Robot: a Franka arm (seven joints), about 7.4 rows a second.
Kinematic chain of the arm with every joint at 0, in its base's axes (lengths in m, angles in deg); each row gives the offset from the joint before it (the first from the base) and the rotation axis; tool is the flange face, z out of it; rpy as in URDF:
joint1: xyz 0 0 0.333 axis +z
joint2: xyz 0 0 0 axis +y
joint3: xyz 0 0 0.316 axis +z
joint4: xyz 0.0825 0 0 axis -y
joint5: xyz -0.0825 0 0.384 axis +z
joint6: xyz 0 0 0 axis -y
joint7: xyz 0.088 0 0 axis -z
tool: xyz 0 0 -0.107 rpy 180 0 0
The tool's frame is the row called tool.
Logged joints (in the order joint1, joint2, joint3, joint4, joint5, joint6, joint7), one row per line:
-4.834 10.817 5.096 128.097 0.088 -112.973 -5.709
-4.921 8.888 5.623 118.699 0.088 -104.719 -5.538
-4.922 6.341 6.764 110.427 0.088 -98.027 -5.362
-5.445 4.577 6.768 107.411 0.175 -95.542 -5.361
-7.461 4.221 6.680 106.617 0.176 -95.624 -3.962
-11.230 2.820 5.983 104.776 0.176 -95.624 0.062
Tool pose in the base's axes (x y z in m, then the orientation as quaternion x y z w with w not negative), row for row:
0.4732 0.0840 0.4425 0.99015 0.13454 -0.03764 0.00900
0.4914 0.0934 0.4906 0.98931 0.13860 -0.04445 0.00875
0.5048 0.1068 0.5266 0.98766 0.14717 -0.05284 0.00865
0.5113 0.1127 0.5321 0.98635 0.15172 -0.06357 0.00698
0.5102 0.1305 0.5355 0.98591 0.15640 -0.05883 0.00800
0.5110 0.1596 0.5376 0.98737 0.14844 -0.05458 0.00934
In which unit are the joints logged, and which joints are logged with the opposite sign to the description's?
The joints are logged in degrees. Opposite sign: joint1, joint2, joint4, joint6.
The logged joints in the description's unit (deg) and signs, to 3 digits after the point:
4.834 -10.817 5.096 -128.097 0.088 112.973 -5.709
4.921 -8.888 5.623 -118.699 0.088 104.719 -5.538
4.922 -6.341 6.764 -110.427 0.088 98.027 -5.362
5.445 -4.577 6.768 -107.411 0.175 95.542 -5.361
7.461 -4.221 6.680 -106.617 0.176 95.624 -3.962
11.230 -2.820 5.983 -104.776 0.176 95.624 0.062

